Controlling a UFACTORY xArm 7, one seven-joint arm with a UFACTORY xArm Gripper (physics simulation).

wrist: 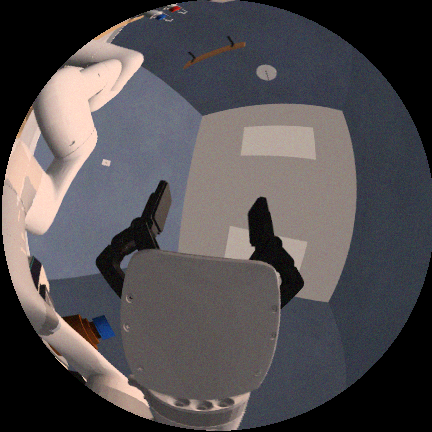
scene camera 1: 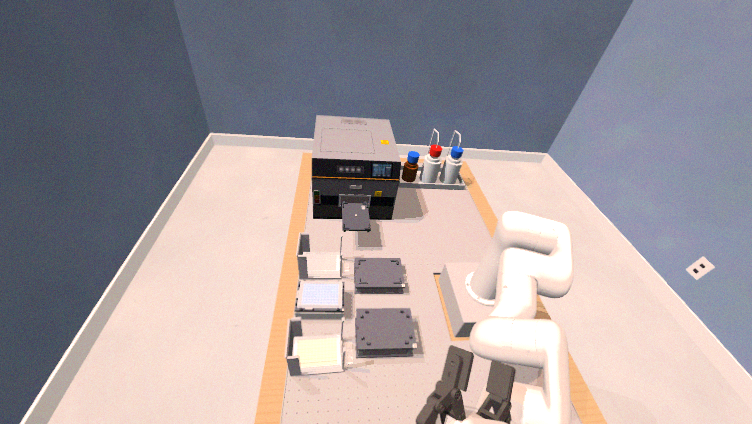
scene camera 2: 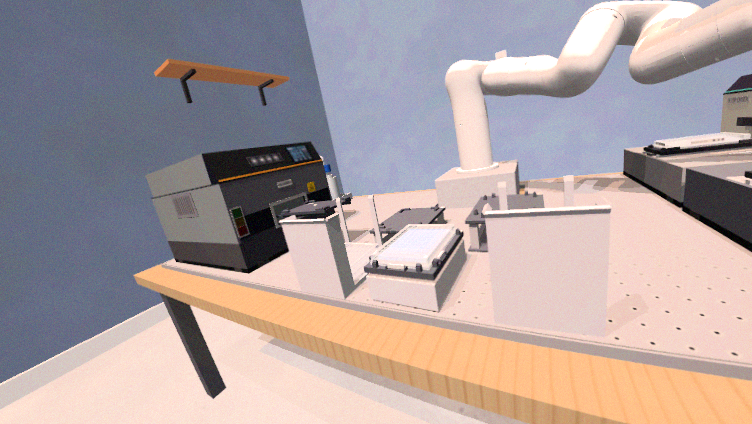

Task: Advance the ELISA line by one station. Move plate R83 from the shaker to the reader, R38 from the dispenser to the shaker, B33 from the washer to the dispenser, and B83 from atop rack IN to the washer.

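Places are measured from the arm's base along level axes (x back, y up, z left), in metres.
Pixels of known places: gripper, fingertip midpoint: [wrist: 212, 196] [scene camera 1: 484, 356]; arm's base, link origin: [scene camera 1: 483, 288] [scene camera 2: 477, 169].
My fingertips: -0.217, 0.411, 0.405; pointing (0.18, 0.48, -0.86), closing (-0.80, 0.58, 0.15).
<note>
Ahead of a thing's pixels: the offset from my fingertips to its top centre, as dx, dy, dz. "pt": to the spot under its first point.
My gripper [scene camera 1: 480, 364] [wrist: 212, 196] is open and empty, tips upward, at the lower right in scene camera 1; it is not in view in scene camera 2. The grey-black instrument, apparently the reader {-0.291, -0.228, -0.909} [scene camera 1: 353, 141] [scene camera 2: 184, 210], has its dark tray {-0.233, -0.395, -0.629} [scene camera 1: 355, 217] [scene camera 2: 314, 208] out and empty. A clear plate {-0.286, -0.429, -0.311} [scene camera 1: 320, 294] [scene camera 2: 418, 244] lies on a low nest between two walled racks. A yellowish plate {-0.259, -0.463, -0.158} [scene camera 1: 317, 351] lies in the nearer rack. A white plate {+0.294, -0.394, +0.065} [scene camera 2: 700, 140] sits on a grey device {pt +0.238, -0.449, -0.012} [scene camera 2: 652, 169] at the right. Plate labels cannot be read.
The farther rack {-0.320, -0.370, -0.450} [scene camera 1: 303, 255] [scene camera 2: 315, 258] stands near the reader. Two dark raised stands [scene camera 1: 379, 273] [scene camera 1: 383, 327] lie between the racks and the arm base [scene camera 1: 458, 310] [scene camera 2: 473, 189]. Capped bottles {+0.073, -0.251, -1.099} [scene camera 1: 431, 168] stand beside the reader. A wall shelf [scene camera 2: 221, 73] [wrist: 215, 54] hangs above.
</note>
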